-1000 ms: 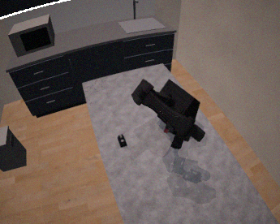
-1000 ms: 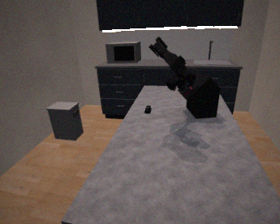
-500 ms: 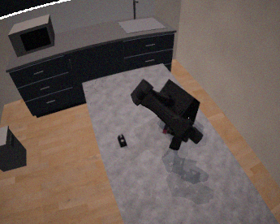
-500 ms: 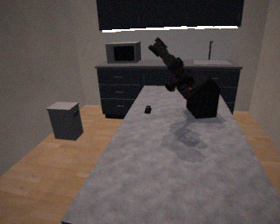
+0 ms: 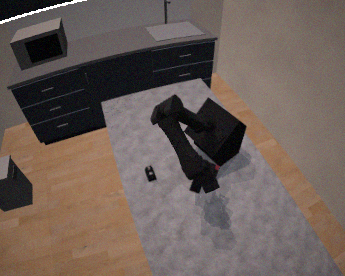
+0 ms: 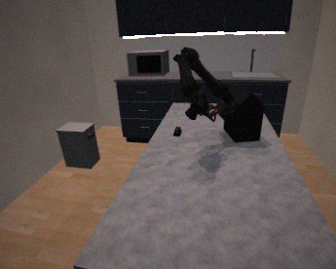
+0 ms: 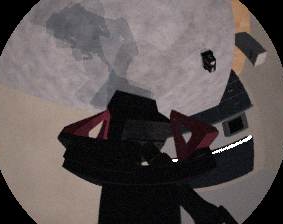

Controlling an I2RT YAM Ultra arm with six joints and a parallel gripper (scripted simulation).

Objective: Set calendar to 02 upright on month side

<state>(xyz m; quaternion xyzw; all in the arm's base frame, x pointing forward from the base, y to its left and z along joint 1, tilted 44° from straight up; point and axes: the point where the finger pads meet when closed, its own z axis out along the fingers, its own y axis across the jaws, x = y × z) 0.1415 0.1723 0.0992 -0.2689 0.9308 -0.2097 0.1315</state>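
The dark calendar cube is 20 cm ahead of my hand, 18 cm to the right of it and 17 cm below it. Also, from my hand: dark tray (19 cm to the right, 19 cm below, 19 cm ahead).
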